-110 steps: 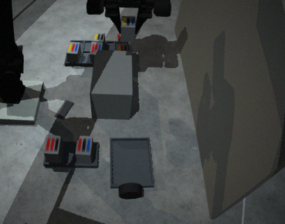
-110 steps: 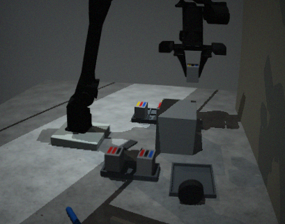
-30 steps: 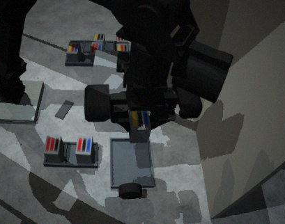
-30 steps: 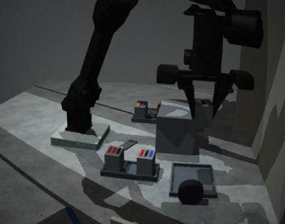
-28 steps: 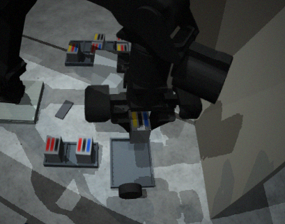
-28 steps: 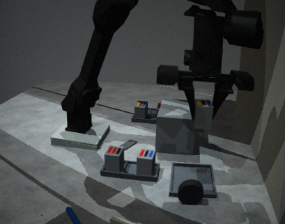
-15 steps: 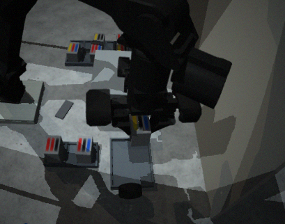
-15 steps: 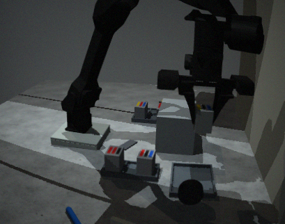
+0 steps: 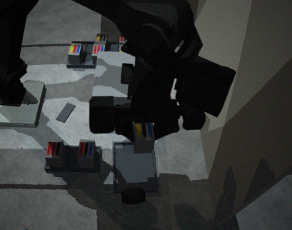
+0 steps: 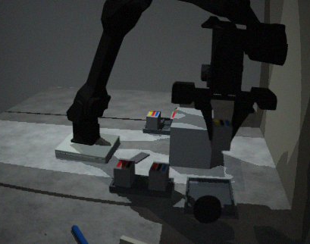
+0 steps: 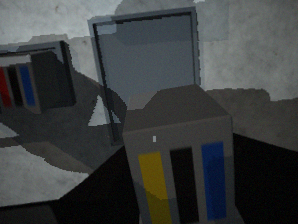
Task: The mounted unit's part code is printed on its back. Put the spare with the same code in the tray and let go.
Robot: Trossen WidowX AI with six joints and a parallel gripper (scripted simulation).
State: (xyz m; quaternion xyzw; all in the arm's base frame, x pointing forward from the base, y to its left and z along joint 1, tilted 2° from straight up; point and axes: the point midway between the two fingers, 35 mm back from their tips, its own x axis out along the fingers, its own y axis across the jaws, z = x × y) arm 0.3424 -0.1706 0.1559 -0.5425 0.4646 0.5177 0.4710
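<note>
The tray lies 130 mm below my gripper tip and 10 mm behind it. From my gripper tip the other things lie so: mounted unit 220 mm to the left, 80 mm below, 70 mm behind; beige wall 220 mm to the left, 160 mm ahead, 100 mm above.
</note>
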